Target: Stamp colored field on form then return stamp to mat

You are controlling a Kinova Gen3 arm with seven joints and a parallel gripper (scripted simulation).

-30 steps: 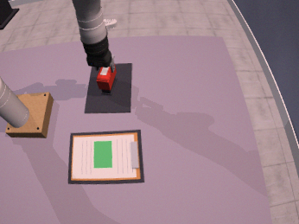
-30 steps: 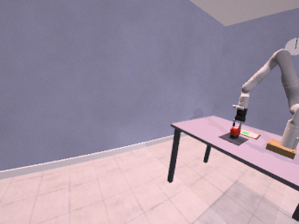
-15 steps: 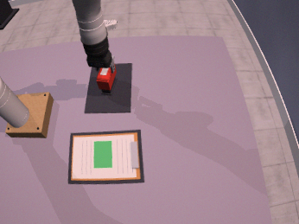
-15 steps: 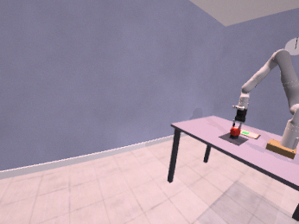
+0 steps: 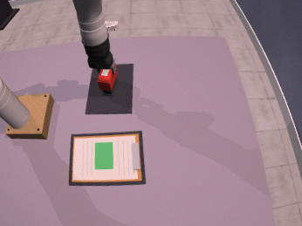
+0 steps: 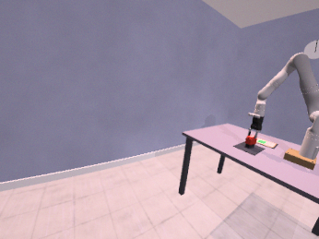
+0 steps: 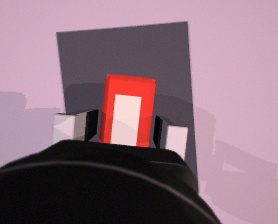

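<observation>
My hand is 60 mm above the stamp. The rest, counted from my hand: mat: 110 mm below; then clipboard: 60 mm ahead, 270 mm to the right, 110 mm below.
</observation>
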